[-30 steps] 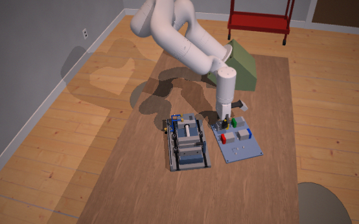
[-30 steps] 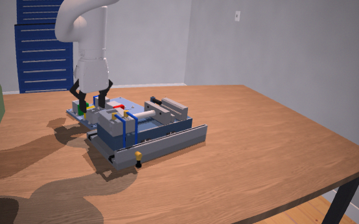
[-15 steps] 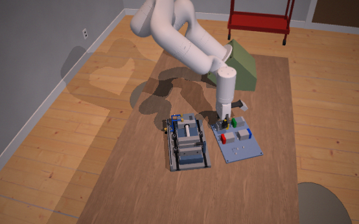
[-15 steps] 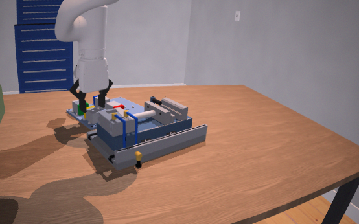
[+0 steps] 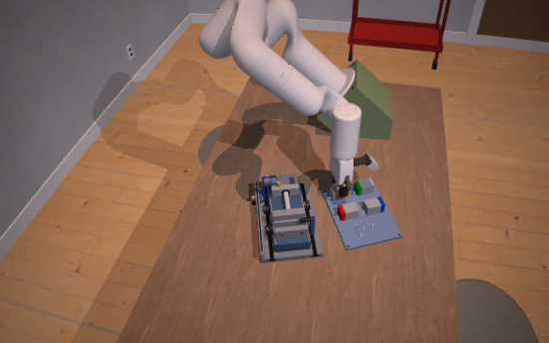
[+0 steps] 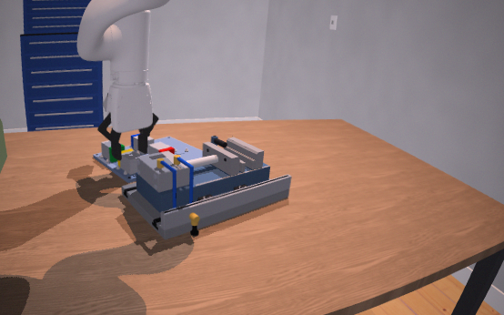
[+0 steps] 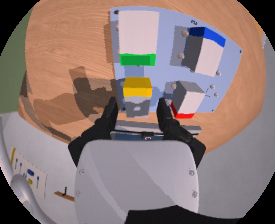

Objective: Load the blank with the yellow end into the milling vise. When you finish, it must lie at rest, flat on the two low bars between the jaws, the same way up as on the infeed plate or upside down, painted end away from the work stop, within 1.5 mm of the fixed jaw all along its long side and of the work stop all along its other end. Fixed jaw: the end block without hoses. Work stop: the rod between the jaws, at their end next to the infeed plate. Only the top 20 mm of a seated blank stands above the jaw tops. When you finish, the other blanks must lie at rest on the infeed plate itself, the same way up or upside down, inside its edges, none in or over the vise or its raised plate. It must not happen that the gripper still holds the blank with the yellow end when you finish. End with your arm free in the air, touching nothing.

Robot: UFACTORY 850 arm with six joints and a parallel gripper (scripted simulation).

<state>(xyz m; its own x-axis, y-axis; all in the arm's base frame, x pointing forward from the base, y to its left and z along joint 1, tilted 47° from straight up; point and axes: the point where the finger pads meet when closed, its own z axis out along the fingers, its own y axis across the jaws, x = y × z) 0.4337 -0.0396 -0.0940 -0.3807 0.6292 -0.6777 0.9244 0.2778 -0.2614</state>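
The yellow-ended blank lies 30 mm below my hand. Round my hand: green-ended blank: 80 mm to the left, 30 mm below, 30 mm behind; then red-ended blank: 80 mm ahead, 30 mm to the left, 30 mm below; then infeed plate: 80 mm to the left, 70 mm ahead, 50 mm below.
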